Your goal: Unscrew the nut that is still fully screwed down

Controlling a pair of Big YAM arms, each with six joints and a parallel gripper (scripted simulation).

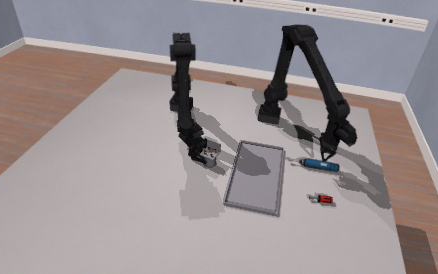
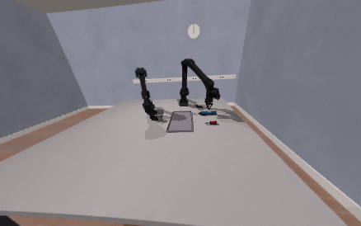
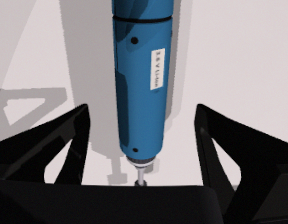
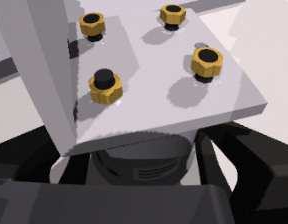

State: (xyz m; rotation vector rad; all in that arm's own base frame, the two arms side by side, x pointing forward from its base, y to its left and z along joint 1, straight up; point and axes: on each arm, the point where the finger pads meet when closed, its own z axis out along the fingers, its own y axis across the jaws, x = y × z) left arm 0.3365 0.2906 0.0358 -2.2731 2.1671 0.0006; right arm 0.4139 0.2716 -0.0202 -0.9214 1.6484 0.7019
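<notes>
Right now the grey bracket is 5 cm above my right hand. From my right hand the other things lie so: flat grey tray: 22 cm to the left, 3 cm ahead, 2 cm below; nut: 5 cm above, 2 cm to the right, 1 cm ahead; grey tip: 39 cm to the left, 7 cm behind.
</notes>
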